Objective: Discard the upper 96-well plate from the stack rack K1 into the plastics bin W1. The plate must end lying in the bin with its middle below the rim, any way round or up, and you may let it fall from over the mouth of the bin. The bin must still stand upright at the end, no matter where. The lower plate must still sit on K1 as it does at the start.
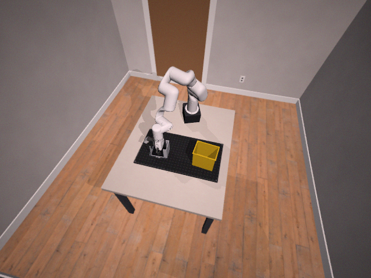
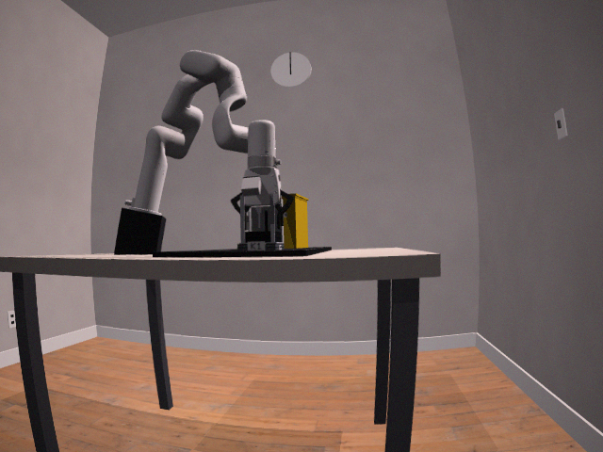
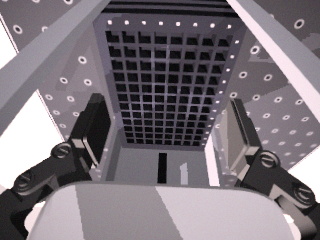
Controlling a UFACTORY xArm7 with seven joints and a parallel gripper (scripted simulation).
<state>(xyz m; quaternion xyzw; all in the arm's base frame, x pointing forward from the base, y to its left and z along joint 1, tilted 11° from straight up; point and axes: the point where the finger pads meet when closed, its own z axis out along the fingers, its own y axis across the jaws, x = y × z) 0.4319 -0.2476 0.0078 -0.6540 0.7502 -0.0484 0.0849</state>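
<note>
Now: hand 2 cm above the black 96-well plate. From my hand the other things lie so: rack label K1 (9 cm to the right, 5 cm below, 1 cm behind); yellow bin W1 (37 cm to the left, 6 cm ahead, 3 cm above).
</note>
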